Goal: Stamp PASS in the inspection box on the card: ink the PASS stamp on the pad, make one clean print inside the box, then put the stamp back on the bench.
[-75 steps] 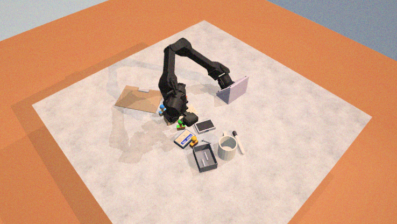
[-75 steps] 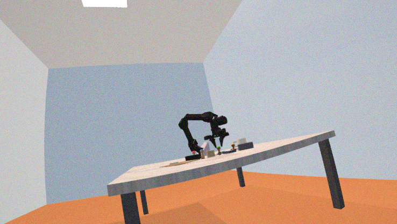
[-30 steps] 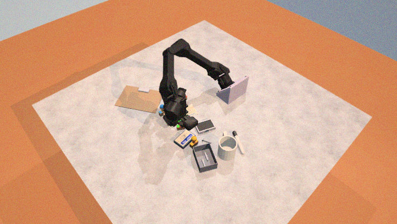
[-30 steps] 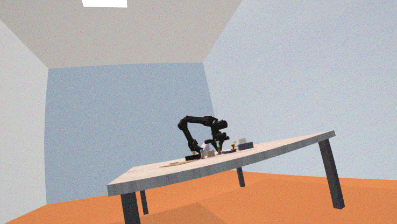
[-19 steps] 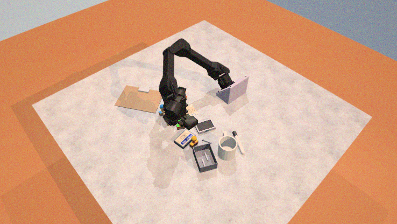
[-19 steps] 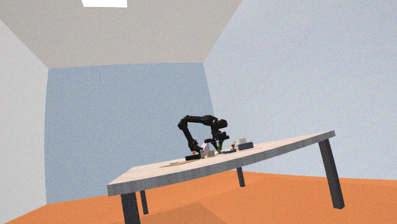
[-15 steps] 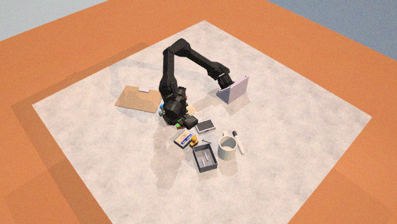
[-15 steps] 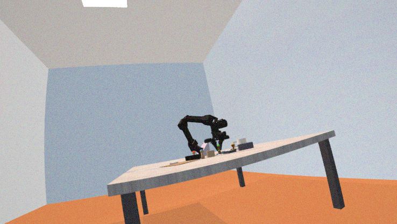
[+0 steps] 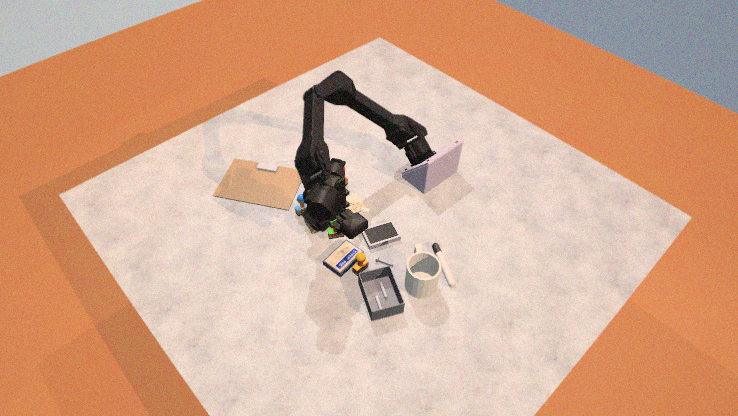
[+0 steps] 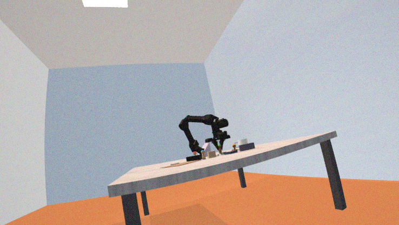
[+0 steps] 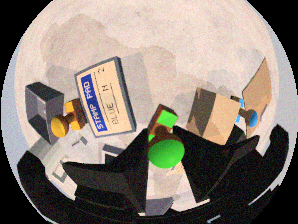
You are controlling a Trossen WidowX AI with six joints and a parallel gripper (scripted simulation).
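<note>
Now: gripper tip 10 cm past the ink pad, 6 cm to the right of it and 3 cm above it. Also, from my gripper tip: green-knobbed stamp right at my gripper tip; then cardboard box 1 cm ahead, 7 cm to the right, 2 cm below; then yellow-knobbed stamp 1 cm ahead, 11 cm to the left, 2 cm below.
</note>
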